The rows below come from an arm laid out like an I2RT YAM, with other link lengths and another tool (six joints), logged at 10 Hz.
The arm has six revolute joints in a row. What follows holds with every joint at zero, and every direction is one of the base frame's.
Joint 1 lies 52.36 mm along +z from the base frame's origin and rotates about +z.
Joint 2 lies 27.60 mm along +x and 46.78 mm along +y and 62.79 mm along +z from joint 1 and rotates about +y.
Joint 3 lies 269.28 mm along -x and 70.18 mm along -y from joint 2 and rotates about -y.
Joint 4 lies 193.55 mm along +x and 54.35 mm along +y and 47.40 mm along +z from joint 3 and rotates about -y.
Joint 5 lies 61.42 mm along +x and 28.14 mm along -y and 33.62 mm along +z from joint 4 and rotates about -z.
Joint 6 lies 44.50 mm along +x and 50.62 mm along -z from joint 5 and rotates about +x.
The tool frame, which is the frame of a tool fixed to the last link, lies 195.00 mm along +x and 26.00 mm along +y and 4.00 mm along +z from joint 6; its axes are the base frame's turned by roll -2.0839, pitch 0.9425 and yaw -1.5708 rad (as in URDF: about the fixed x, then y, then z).
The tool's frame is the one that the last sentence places.
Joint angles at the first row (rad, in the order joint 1, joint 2, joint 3, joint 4, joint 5, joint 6):
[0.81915, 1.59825, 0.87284, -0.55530, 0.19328, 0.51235]
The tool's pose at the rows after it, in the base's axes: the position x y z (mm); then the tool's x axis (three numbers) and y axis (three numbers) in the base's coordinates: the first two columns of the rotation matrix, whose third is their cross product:
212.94, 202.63, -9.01, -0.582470, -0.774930, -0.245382, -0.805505, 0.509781, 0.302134
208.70, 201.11, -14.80, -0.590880, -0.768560, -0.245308, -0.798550, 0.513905, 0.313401
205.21, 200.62, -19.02, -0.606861, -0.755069, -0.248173, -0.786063, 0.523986, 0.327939
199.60, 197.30, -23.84, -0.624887, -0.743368, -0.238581, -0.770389, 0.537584, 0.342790
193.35, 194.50, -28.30, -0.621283, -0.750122, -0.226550, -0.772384, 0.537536, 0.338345
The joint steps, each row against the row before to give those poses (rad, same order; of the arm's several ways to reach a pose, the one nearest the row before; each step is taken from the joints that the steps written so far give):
[0.00002, 0.03227, -0.02289, 0.03212, -0.02441, 0.01065]
[0.00001, 0.00011, -0.03218, 0.02924, -0.00933, 0.01085]
[-0.00002, -0.00001, -0.02457, 0.02289, -0.01074, 0.02134]
[-0.00004, 0.00001, -0.02314, 0.00925, -0.00921, 0.02147]
[0.01843, 0.00000, -0.02290, 0.00927, 0.00920, 0.01075]

